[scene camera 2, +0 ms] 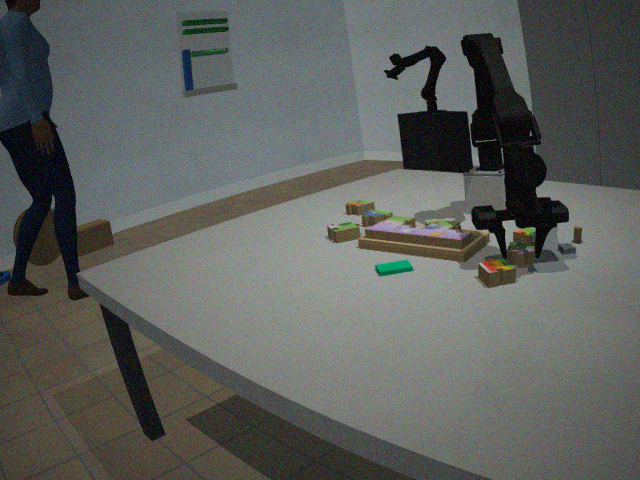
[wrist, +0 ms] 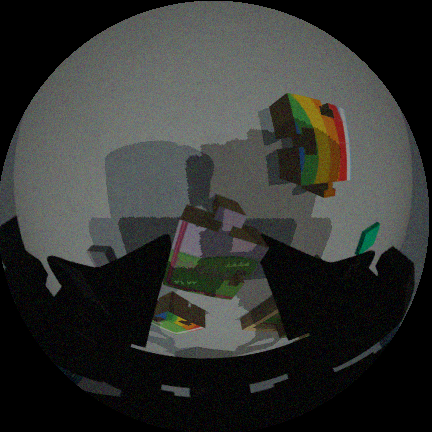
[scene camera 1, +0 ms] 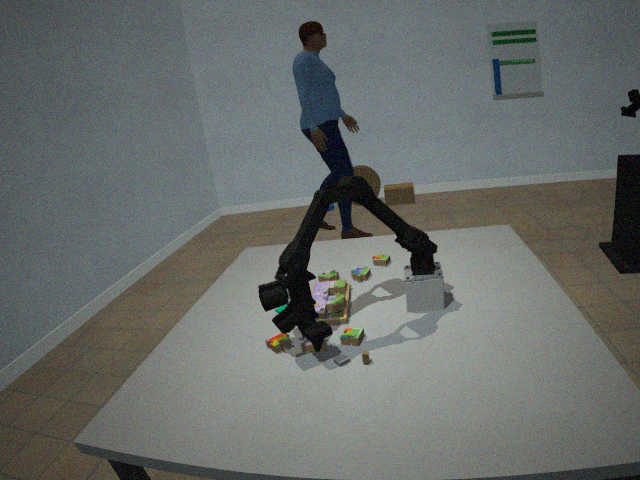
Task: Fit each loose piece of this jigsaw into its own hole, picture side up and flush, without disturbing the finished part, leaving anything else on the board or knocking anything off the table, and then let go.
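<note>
The wooden puzzle board (scene camera 1: 337,320) (scene camera 2: 413,251) holds a finished lilac and green part. My gripper (scene camera 2: 522,253) (wrist: 213,239) is low at the table, its fingers against both sides of a green and lilac piece (scene camera 2: 521,256) (wrist: 212,272), which lies picture side up. A rainbow piece (scene camera 1: 278,342) (scene camera 2: 497,273) (wrist: 320,150) lies close by. A green and orange piece (scene camera 1: 352,335) (scene camera 2: 524,235) (wrist: 176,321) lies on the arm-base side. Beyond the board lie three loose pieces: one orange-green (scene camera 1: 381,259) (scene camera 2: 359,207), one blue-green (scene camera 1: 360,273) (scene camera 2: 376,217), one mostly green (scene camera 1: 328,275) (scene camera 2: 343,231).
A grey block (scene camera 1: 341,359) (scene camera 2: 566,249) (wrist: 101,254) and a small upright wooden block (scene camera 1: 365,357) (scene camera 2: 577,235) stand near the gripper. A flat green block (scene camera 2: 393,267) (wrist: 368,239) lies beside the board. A person (scene camera 1: 320,93) (scene camera 2: 25,124) stands behind the table.
</note>
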